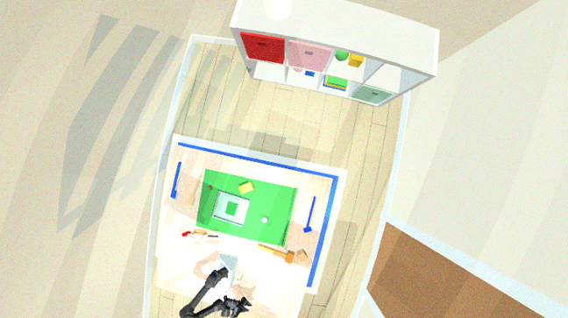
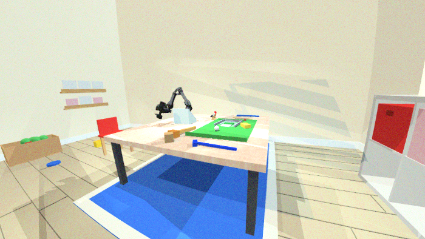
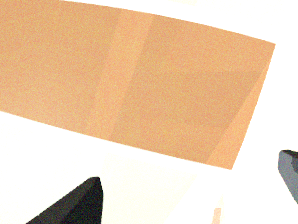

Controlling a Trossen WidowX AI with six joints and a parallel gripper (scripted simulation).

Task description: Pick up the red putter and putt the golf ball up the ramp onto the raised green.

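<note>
My gripper tip is now 44 cm short of the red putter, 49 cm to the right of it and 12 cm above it. The rest, counted from my gripper tip: white golf ball (65 cm ahead, 15 cm below); then yellow block (88 cm ahead, 18 cm to the left, 16 cm below); then red marker (83 cm ahead, 47 cm to the left, 16 cm below).
</note>
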